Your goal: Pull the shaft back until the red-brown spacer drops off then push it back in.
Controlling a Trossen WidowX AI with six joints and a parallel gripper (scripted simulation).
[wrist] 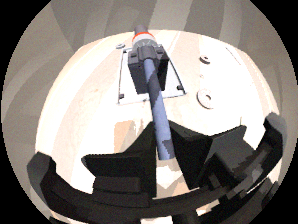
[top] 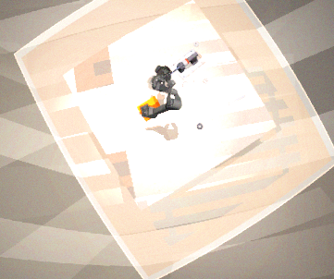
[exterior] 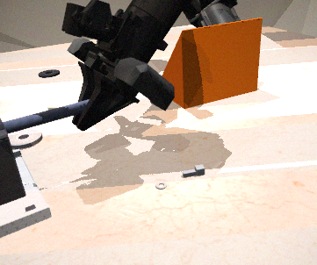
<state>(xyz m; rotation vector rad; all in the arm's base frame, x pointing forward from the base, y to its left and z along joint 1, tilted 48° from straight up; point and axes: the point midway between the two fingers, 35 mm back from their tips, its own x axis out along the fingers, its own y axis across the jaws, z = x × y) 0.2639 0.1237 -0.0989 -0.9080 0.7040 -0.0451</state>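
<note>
Right now my gripper tip is 6 cm short of the blue-grey shaft, 2 cm to the right of it and 2 cm below it. Also, from my gripper tip: red-brown spacer 15 cm ahead, 4 cm to the left, 2 cm above; then small grey bolt 12 cm behind, 7 cm to the left, 5 cm below; then pale washer 11 cm to the right, 8 cm ahead, 5 cm below.
</note>
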